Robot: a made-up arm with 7 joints.
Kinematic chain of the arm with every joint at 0, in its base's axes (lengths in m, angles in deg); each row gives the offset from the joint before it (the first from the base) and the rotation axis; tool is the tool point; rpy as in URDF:
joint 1: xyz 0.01 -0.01 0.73 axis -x
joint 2: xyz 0.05 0 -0.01 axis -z
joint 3: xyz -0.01 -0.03 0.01 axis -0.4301 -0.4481 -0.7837
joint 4: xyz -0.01 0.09 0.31 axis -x
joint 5: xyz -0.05 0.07 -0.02 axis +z
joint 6: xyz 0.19 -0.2 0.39 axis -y
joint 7: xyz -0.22 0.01 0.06 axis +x
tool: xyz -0.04 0 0 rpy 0.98 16.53 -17.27
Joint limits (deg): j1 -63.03..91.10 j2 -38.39..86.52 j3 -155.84..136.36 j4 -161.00..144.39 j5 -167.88..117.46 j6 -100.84..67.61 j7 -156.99..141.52
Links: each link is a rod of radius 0.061 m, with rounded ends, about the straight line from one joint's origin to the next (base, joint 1, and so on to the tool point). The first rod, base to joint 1, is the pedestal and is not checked.
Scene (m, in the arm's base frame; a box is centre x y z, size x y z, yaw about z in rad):
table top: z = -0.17
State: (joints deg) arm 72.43 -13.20 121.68 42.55 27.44 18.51 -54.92
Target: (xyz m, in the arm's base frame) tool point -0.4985 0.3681 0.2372
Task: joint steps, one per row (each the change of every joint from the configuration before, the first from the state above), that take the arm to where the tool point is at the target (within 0.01 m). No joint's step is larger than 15 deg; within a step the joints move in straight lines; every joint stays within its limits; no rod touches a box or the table.
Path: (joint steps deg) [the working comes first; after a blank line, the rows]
Joints at the target: 91.10 -38.39 103.73 -8.42 -3.43 -33.65 -54.92
Straight joint move there: clear.

1: 4.67 -6.30 -4.49 -12.74 -7.72 -13.04 0.00
2: 4.66 -6.30 -4.48 -12.75 -7.71 -13.04 0.00
3: 4.67 -6.29 -4.49 -12.74 -7.72 -13.04 0.00
4: 4.67 -6.30 -4.49 -12.74 -7.72 -13.04 0.00

